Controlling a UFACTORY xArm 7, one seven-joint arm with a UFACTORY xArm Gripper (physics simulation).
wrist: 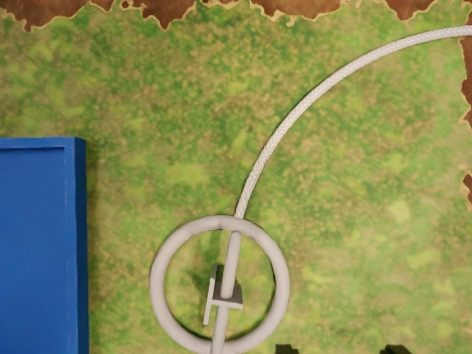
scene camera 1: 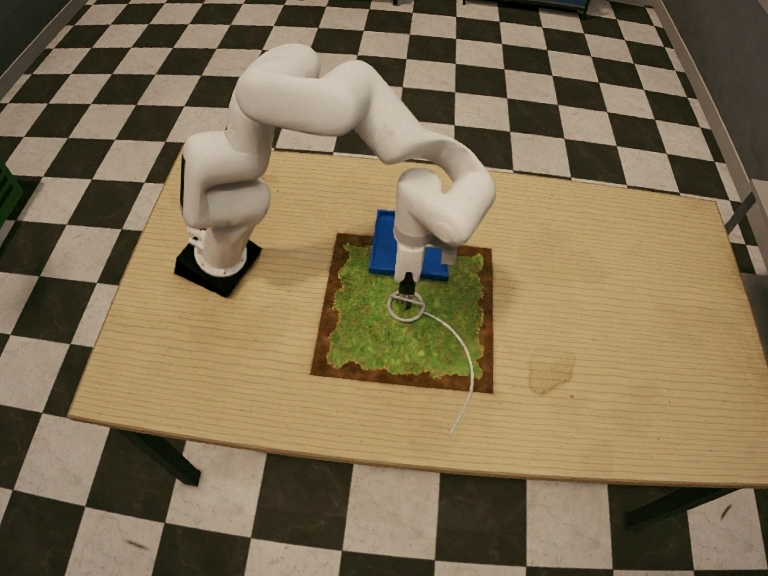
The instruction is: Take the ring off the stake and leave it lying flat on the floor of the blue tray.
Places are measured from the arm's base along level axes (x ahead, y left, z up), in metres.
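Where they show: gripper, fingertip midpoint: [scene camera 1: 407,286]; arm's base at its link origin: [scene camera 1: 220,252].
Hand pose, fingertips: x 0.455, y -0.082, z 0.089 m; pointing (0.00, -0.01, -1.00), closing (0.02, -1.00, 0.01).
Note:
Things, the pixels of their top centre, and the offset from my fingertips. "spot": a spot on its surface instead. Level surfaces: height alone.
- pale grey ring at a spot on its surface: [wrist: 157,285] spot: dx +0.002, dy +0.080, dz -0.139 m
- grey stake at its top centre: [wrist: 225,303] [scene camera 1: 406,297] dx +0.001, dy +0.038, dz -0.102 m
- blue tray at its top centre: [scene camera 1: 411,241] dx -0.008, dy +0.222, dz -0.127 m
- grass mat at its surface level: dz -0.148 m
- wooden table at its surface level: dz -0.148 m
The pale grey ring [scene camera 1: 389,306] [wrist: 157,285] lies around the stake, low over the grass mat. The grey stake [wrist: 230,265] has upright crossed plates and a long crossbar, which passes over the ring's opening and rim in the wrist view. The blue tray [scene camera 1: 380,271] [wrist: 80,250] is beside them, partly hidden by the arm in the scene view. My gripper [scene camera 1: 406,291] [wrist: 341,349] points down close above the ring and stake. Its dark fingertips show partly at the wrist view's bottom edge, apart, to the right of the stake, with nothing seen between them.
A white rope [scene camera 1: 469,365] [wrist: 300,107] runs from the ring's rim in a curve across the mat and onto the table. The grass mat [scene camera 1: 372,341] [wrist: 175,100] has a brown border and lies on the wooden table [scene camera 1: 607,279].

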